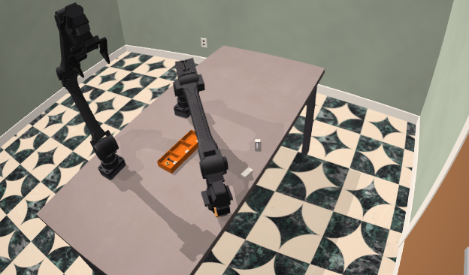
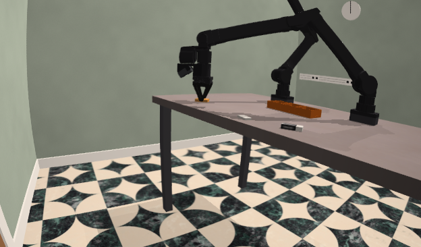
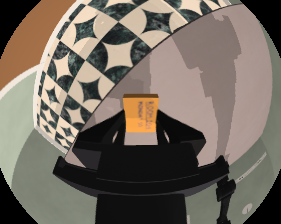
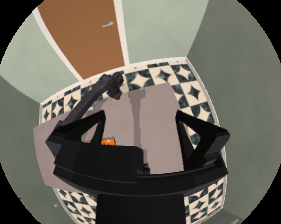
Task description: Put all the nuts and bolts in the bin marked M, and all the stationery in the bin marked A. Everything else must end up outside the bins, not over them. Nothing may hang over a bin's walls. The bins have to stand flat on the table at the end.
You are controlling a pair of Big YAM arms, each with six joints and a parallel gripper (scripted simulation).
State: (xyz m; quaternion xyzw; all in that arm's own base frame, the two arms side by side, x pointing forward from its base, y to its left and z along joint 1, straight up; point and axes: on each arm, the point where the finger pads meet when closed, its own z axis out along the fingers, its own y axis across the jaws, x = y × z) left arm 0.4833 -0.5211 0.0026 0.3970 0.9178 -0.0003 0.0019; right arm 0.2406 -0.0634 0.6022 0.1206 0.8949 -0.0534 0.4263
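My left gripper is now 35 cm past the orange double bin, 17 cm to the right of it and 2 cm above it. The rest, counted from my left hand: orange notepad 1 cm below; brass nut 36 cm behind, 8 cm to the left, 2 cm below; white eraser 4 cm behind, 24 cm to the left, 3 cm below.
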